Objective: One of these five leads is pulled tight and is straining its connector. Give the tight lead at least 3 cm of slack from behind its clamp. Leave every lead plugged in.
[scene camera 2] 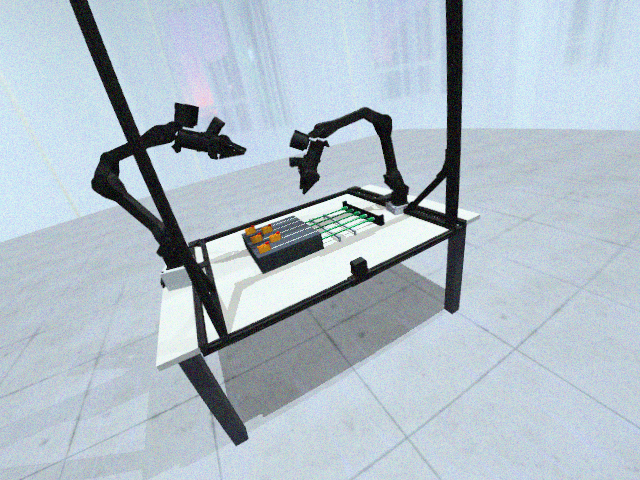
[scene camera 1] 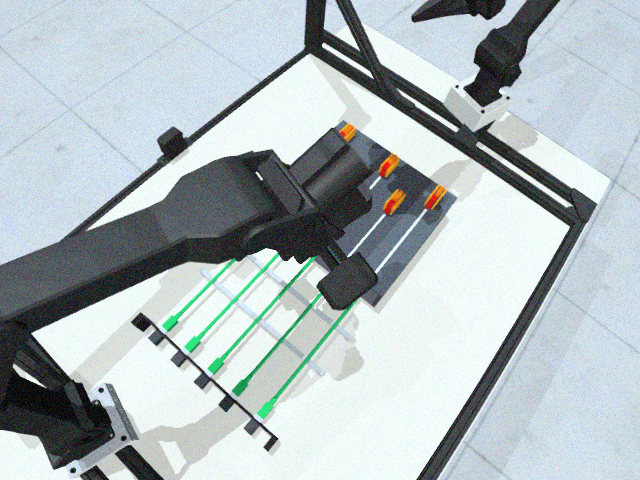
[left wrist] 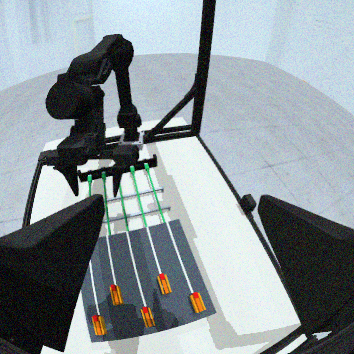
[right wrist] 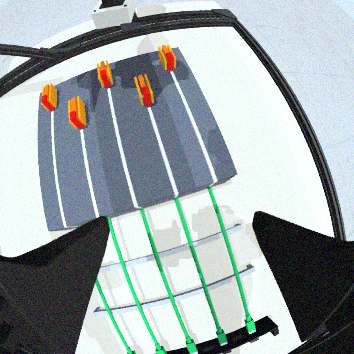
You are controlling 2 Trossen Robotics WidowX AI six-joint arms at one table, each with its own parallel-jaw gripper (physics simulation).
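Frame: origin at the left arm's base, x right, y down, z ahead, level; centimetres.
Seen in the pictures: left gripper, fingertip midpoint: (scene camera 2: 245, 151) (left wrist: 184, 203); right gripper, fingertip midpoint: (scene camera 2: 302, 191) (scene camera 1: 333, 242) (right wrist: 182, 222); left arm's base at its link origin: (scene camera 2: 176, 264) (scene camera 1: 482, 92) (right wrist: 112, 1); right arm's base at its link origin: (scene camera 2: 399, 203) (scene camera 1: 87, 429) (left wrist: 131, 136).
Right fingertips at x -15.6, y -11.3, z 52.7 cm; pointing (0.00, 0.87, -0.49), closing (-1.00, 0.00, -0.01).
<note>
Offsets run from my right fingertips to a thing's top centre. "pt": to the spot under its first point.
Five leads run side by side from orange-and-red clamps (scene camera 1: 435, 197) (left wrist: 197, 303) (right wrist: 144, 90) on a dark block (scene camera 1: 410, 242) (left wrist: 166, 250) (right wrist: 112, 175). They are white on the block and green beyond it, to green connectors {pt dz +19.3, dx -12.4, dy +15.9 cm} (scene camera 1: 266, 409) (right wrist: 250, 324) at a black strip (scene camera 1: 139, 321) (right wrist: 270, 326). All look nearly straight; I cannot tell which is tight. The clamps stand at staggered distances. My right gripper (scene camera 2: 305, 191) (left wrist: 95, 195) (right wrist: 182, 222) is open above the leads, hiding part of them in scene camera 1. My left gripper (scene camera 2: 244, 150) (left wrist: 184, 203) is open, high above the clamp end.
Two thin grey bars {pt dz +10.7, dx -6.5, dy +16.8 cm} (scene camera 1: 292, 347) (right wrist: 222, 278) cross the green leads between block and strip. A black frame with upright posts (scene camera 2: 453, 103) edges the white table. A small black box {pt dz +9.5, dx +39.4, dy +14.2 cm} (scene camera 1: 171, 142) (scene camera 2: 358, 266) sits on one long side of the frame.
</note>
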